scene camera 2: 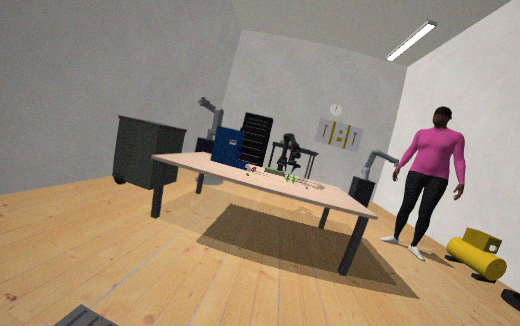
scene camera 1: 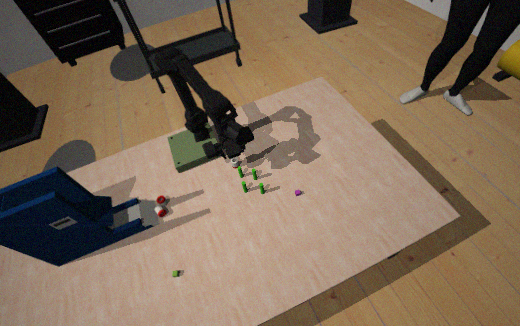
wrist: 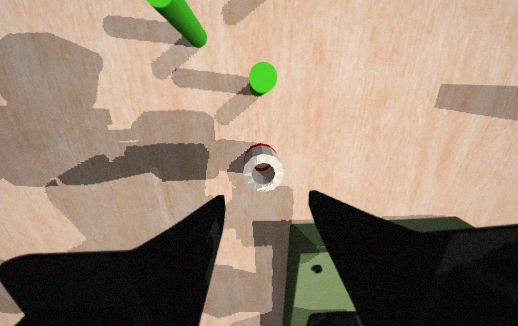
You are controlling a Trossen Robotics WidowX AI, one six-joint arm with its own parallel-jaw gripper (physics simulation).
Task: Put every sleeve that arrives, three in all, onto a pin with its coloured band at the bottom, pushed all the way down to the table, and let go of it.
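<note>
A white sleeve [scene camera 1: 234, 163] [wrist: 263, 186] stands upright on the table, its red band at the bottom, beside the pins and on none of them. Four bare green pins [scene camera 1: 254, 174] [wrist: 263, 77] stand upright in a group; the nearest is a short way from this sleeve. My gripper [scene camera 1: 228, 154] [wrist: 267, 199] is open and empty, pointing down above the table close to the sleeve; in the wrist view the sleeve shows just beyond the gap between the fingertips. Two more sleeves, one [scene camera 1: 161, 199] with its red end showing and one [scene camera 1: 159, 207] tilted or lying, are at the chute's mouth.
The blue chute [scene camera 1: 80, 220] [scene camera 2: 227, 146] stands at the table's left. The green base plate [scene camera 1: 187, 150] [wrist: 325, 287] lies under the arm, close to the standing sleeve. A purple cube [scene camera 1: 298, 192] lies right of the pins, a green cube [scene camera 1: 176, 273] near the front. A person [scene camera 2: 427, 160] stands beyond the table.
</note>
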